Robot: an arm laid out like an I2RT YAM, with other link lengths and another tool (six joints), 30 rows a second.
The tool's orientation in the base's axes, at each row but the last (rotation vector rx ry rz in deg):
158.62, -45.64, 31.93
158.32, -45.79, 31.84
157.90, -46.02, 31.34
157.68, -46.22, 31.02
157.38, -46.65, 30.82
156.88, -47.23, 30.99
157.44, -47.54, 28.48
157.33, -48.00, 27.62
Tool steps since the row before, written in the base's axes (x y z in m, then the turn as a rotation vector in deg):
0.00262, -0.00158, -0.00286, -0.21, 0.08, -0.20
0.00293, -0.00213, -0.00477, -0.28, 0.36, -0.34
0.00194, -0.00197, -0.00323, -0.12, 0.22, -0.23
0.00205, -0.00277, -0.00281, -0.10, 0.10, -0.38
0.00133, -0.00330, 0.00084, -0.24, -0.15, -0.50
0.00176, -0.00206, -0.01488, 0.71, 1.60, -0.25
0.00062, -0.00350, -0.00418, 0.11, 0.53, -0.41
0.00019, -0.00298, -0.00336, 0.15, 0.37, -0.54
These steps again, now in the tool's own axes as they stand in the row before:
0.00162, -0.00038, 0.00385, -0.28, 0.03, 0.10
0.00133, -0.00030, 0.00583, -0.53, -0.18, 0.12
0.00112, 0.00022, 0.00409, -0.29, -0.14, 0.11
0.00177, 0.00084, 0.00399, -0.28, -0.07, 0.29
0.00295, 0.00205, 0.00065, -0.32, 0.20, 0.43
-0.00374, -0.00099, 0.01462, -0.33, -1.74, -0.09
0.00061, 0.00200, 0.00507, -0.33, -0.54, 0.24
0.00038, 0.00190, 0.00406, -0.27, -0.45, 0.42

